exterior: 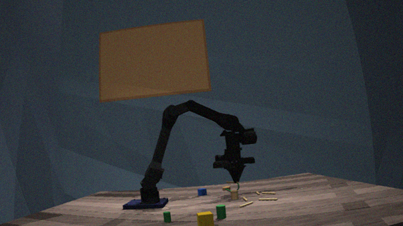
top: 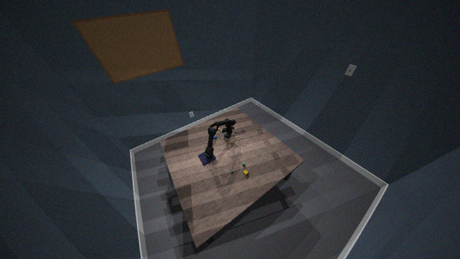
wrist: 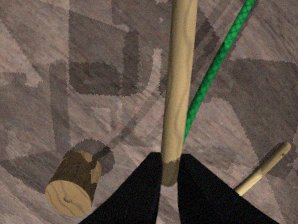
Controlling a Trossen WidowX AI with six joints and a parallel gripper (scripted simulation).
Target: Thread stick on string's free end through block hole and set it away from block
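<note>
The blue block lies 170 mm behind my gripper tip, 110 mm to the left of it and 40 mm below it. Round my gripper tip: thin wooden stick 10 mm to the left, 10 mm behind; tan wooden cylinder 70 mm to the right, 40 mm below; round wooden button 250 mm to the left, 80 mm behind, 50 mm below.
</note>
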